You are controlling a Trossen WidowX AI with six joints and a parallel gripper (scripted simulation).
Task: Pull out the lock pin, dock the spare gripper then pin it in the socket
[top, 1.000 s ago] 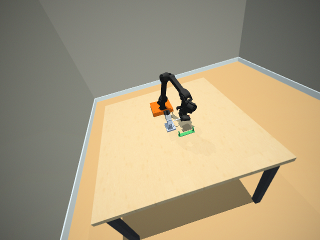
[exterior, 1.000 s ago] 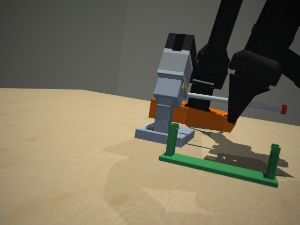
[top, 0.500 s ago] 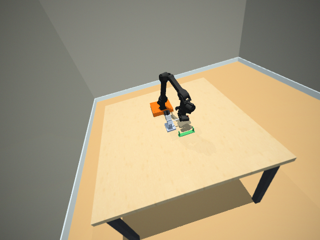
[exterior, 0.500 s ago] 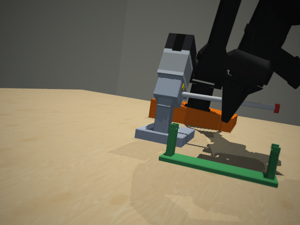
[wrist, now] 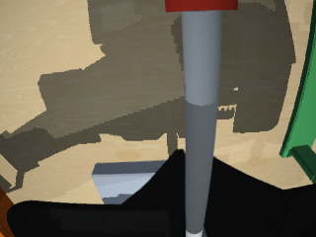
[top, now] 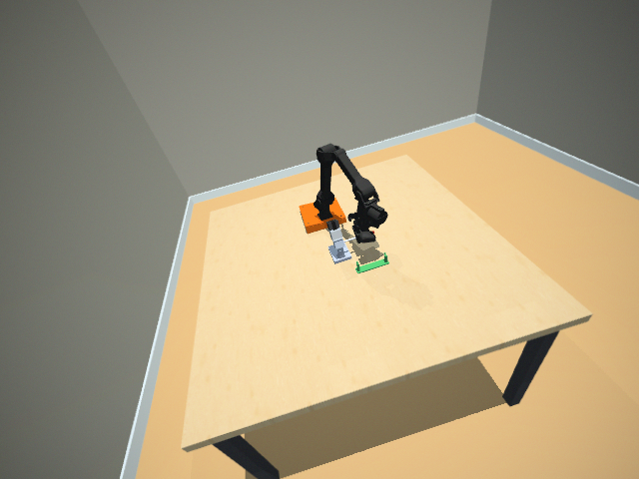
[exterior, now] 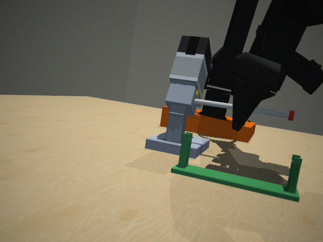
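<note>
Now: gripper tip 2 cm past the grey mount and 8 cm to the left of it. The rest, counted from my gripper tip: green rack (11 cm ahead, 2 cm below); then spare gripper (3 cm behind, 8 cm to the right, 7 cm above).
</note>
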